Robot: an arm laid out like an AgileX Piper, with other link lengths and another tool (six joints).
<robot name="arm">
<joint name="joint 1" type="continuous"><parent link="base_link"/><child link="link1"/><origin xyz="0.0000 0.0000 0.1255" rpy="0.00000 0.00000 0.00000"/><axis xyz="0 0 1"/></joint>
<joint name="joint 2" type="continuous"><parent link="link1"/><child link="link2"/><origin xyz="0.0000 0.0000 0.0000" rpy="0.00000 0.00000 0.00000"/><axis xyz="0 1 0"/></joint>
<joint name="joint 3" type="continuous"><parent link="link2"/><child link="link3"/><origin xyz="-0.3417 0.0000 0.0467" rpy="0.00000 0.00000 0.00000"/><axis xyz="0 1 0"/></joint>
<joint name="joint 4" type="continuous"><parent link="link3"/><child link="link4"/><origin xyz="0.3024 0.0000 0.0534" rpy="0.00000 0.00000 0.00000"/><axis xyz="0.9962 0 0.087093"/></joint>
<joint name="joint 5" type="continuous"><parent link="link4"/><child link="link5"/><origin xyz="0.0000 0.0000 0.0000" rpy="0.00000 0.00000 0.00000"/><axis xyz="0 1 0"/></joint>
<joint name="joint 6" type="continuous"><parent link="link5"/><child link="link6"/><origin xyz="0.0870 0.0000 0.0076" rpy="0.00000 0.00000 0.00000"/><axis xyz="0.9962 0 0.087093"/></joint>
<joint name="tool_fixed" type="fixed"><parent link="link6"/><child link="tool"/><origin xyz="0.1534 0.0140 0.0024" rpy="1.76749 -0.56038 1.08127"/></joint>
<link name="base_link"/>
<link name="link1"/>
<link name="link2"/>
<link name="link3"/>
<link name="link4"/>
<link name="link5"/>
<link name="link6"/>
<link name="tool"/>
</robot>
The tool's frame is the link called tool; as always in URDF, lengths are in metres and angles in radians. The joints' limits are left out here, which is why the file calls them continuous.
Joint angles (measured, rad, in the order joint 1, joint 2, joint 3, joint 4, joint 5, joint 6), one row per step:
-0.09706, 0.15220, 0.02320, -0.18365, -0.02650, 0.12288
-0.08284, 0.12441, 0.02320, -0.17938, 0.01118, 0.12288
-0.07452, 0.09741, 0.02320, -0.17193, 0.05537, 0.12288
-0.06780, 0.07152, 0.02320, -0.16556, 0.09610, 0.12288
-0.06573, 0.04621, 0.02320, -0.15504, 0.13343, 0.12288
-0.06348, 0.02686, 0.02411, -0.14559, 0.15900, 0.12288
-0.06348, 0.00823, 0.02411, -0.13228, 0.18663, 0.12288
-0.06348, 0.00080, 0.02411, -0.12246, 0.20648, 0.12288
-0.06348, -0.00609, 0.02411, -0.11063, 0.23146, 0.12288
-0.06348, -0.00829, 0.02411, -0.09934, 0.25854, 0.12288
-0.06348, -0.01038, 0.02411, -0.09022, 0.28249, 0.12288
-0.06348, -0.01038, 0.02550, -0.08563, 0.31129, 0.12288
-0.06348, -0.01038, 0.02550, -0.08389, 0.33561, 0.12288
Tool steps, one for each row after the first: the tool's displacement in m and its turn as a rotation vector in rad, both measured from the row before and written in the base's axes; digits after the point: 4 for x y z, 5 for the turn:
-0.0029, 0.0017, -0.0029, 0.00457, 0.00890, 0.00712
-0.0031, 0.0003, -0.0046, 0.00835, 0.01590, 0.00026
-0.0030, 0.0002, -0.0041, 0.00723, 0.01378, -0.00025
-0.0028, -0.0004, -0.0035, 0.01130, 0.01081, -0.00383
-0.0020, 0.0001, -0.0025, 0.00997, 0.00621, -0.00132
-0.0021, -0.0001, -0.0026, 0.01400, 0.00786, -0.00322
-0.0012, 0.0001, -0.0031, 0.01071, 0.01160, -0.00194
-0.0015, 0.0002, -0.0044, 0.01311, 0.01712, -0.00212
-0.0015, 0.0002, -0.0058, 0.01301, 0.02395, -0.00204
-0.0014, 0.0002, -0.0051, 0.01062, 0.02112, -0.00160
-0.0018, -0.0001, -0.0074, 0.00666, 0.02972, -0.00219
-0.0017, -0.0002, -0.0056, 0.00342, 0.02406, -0.00193

